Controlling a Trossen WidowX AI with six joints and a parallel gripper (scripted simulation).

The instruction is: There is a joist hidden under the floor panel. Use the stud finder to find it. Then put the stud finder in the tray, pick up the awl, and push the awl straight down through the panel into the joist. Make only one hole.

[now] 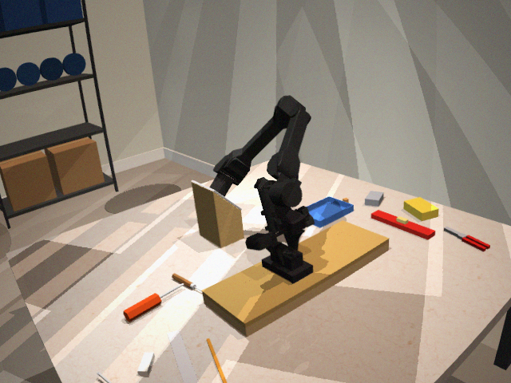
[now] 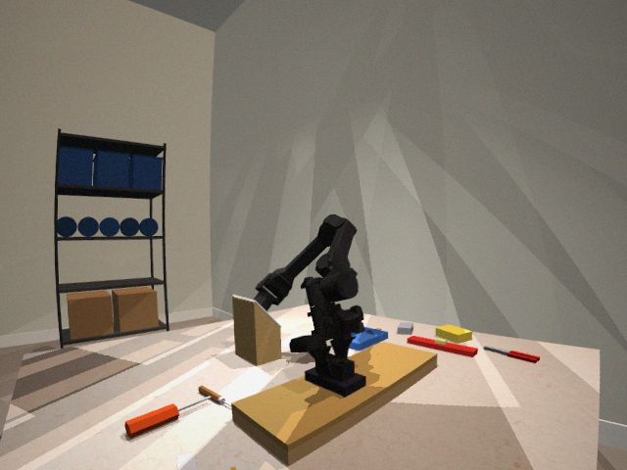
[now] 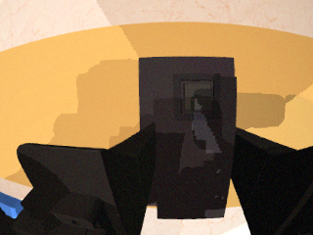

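Now: gripper tip 33 cm to the right of the blue tray, 27 cm past it and 5 cm above it. Round my gripper tip: stud finder (2 cm above, 1 cm ahead); pencil (29 cm to the right, 17 cm ahead, 6 cm below); awl (22 cm to the right, 15 cm behind, 6 cm below).
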